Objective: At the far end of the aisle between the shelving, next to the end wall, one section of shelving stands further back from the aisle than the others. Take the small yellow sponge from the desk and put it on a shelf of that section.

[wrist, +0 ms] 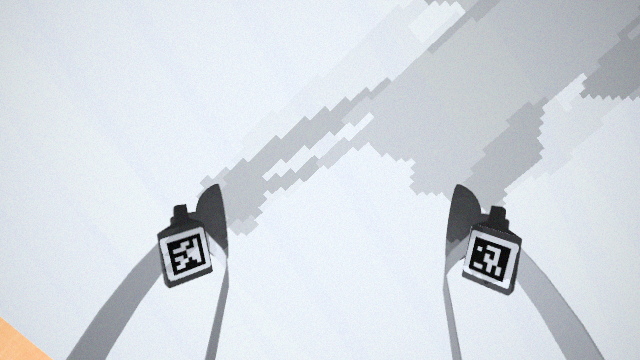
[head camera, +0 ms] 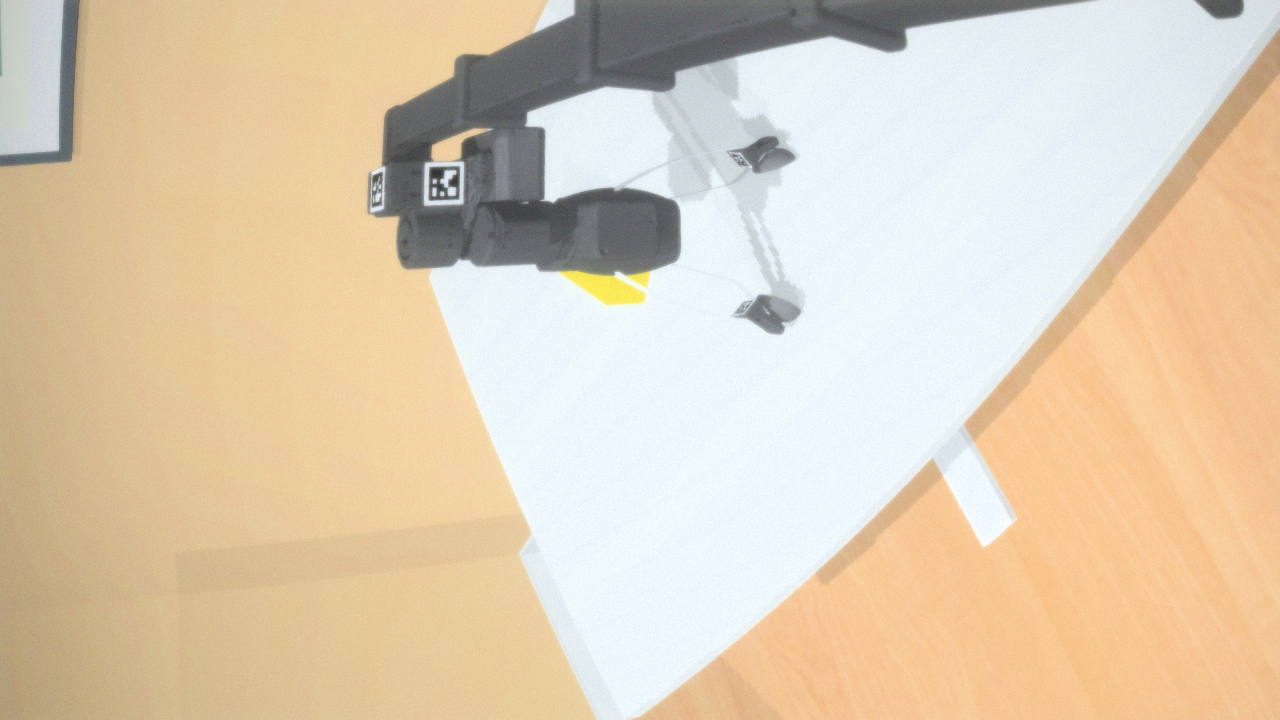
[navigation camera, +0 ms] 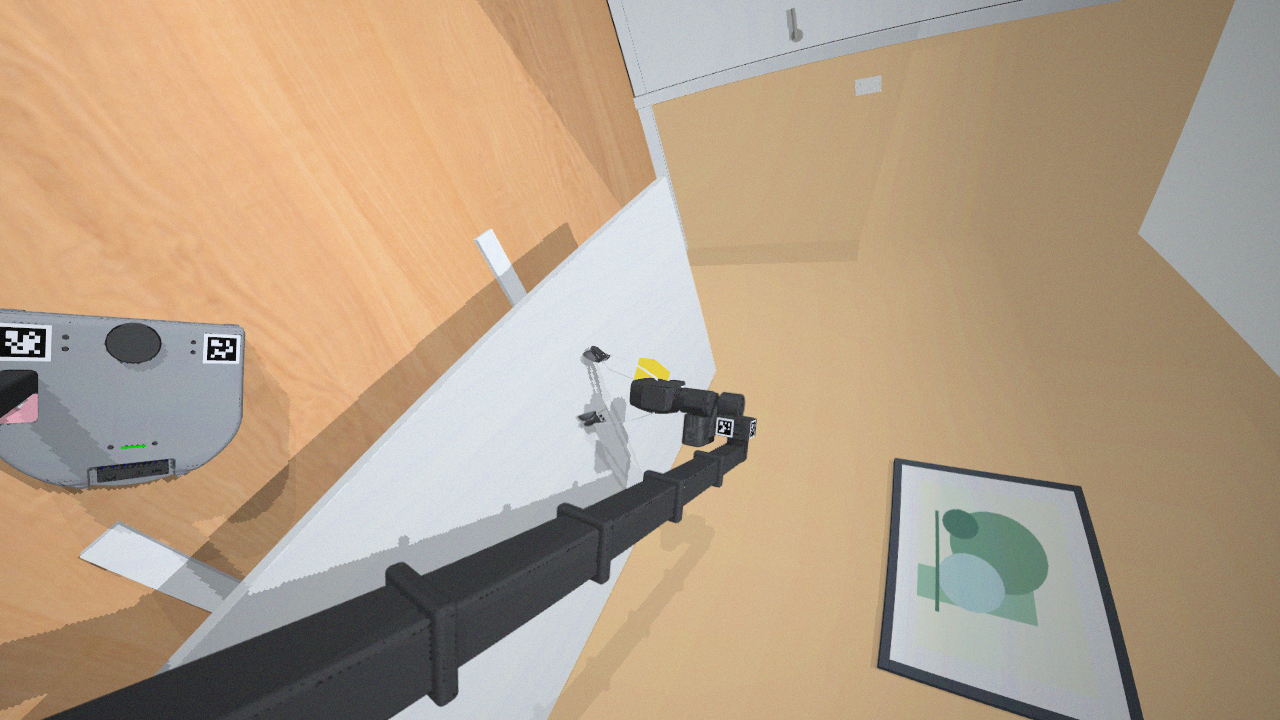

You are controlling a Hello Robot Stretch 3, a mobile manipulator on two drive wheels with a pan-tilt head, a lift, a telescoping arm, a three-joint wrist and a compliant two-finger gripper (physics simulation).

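Seen in the pictures: gripper, between the fingertips: [head camera: 792, 233] [navigation camera: 582, 385]; robot's base, origin of its link: [navigation camera: 135, 341].
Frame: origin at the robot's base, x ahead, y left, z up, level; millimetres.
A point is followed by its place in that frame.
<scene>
The small yellow sponge [head camera: 613, 288] @(x 27, y -857, z 761 mm) [navigation camera: 652, 368] @(x 19, y -857, z 765 mm) lies on the white desk [head camera: 680, 501] @(x 239, y -808, z 720 mm) [navigation camera: 644, 259] @(x 300, y -848, z 720 mm) [wrist: 320, 320], near its wall-side edge. In the head camera view it is partly hidden under the gripper's body. My gripper [head camera: 768, 234] @(x -21, y -641, z 720 mm) [navigation camera: 593, 385] @(x -21, y -641, z 720 mm) [wrist: 335, 210] @(x -21, y -641, z 720 mm) is open, with no object between its fingertips. The fingertips are low over the desk, past the sponge on the side away from the wall. The sponge does not show in the wrist view. The shelving does not show in these views.
The arm [head camera: 537, 62] @(x -102, y -452, z 1070 mm) [navigation camera: 519, 546] @(x -83, y -189, z 1049 mm) reaches across the desk. A tan wall [head camera: 268, 358] @(x 133, y -1673, z 966 mm) [navigation camera: 805, 358] @(x 85, y -1620, z 1031 mm) runs along the desk, with a framed picture [navigation camera: 984, 573] @(x -379, y -1070, z 1561 mm). A white cabinet or door [navigation camera: 742, 35] @(x 1633, y -1651, z 673 mm) stands beyond the desk's end. My base [navigation camera: 179, 402] @(x -110, y -66, z 160 mm) is on the wooden floor [navigation camera: 358, 179] @(x 490, y -416, z 0 mm).
</scene>
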